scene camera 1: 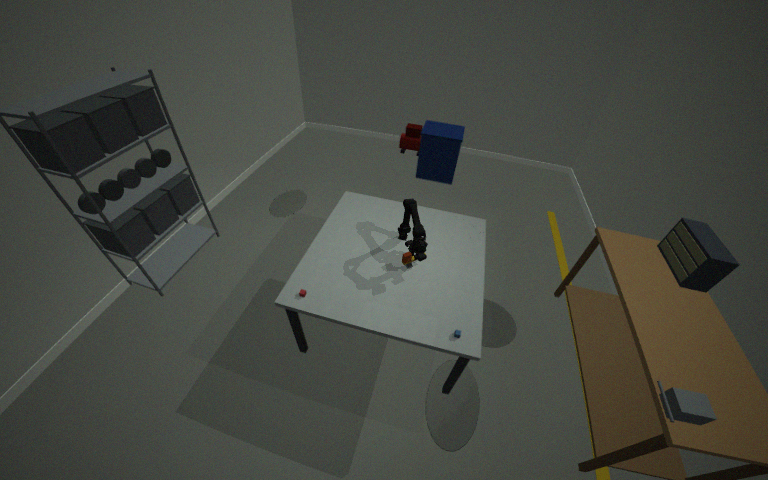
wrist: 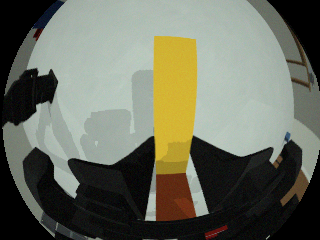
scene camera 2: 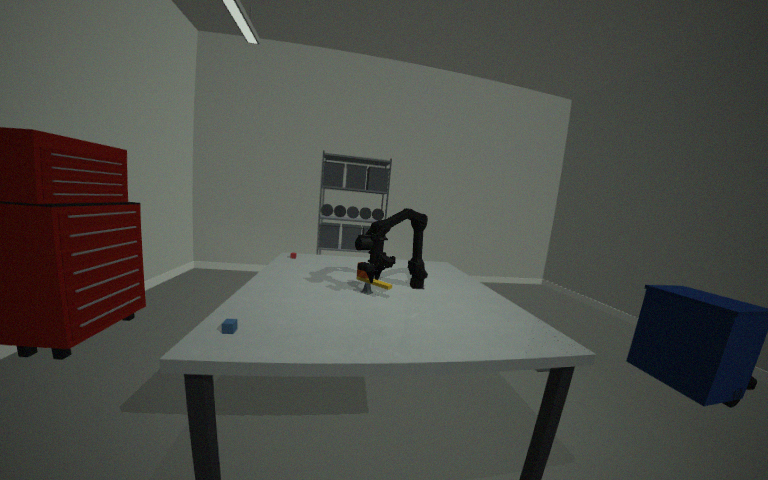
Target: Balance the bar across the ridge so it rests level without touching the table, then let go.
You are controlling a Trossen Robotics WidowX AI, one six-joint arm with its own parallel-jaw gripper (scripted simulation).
Note:
In view: the gripper (wrist: 172, 140) and a bar (wrist: 174, 74).

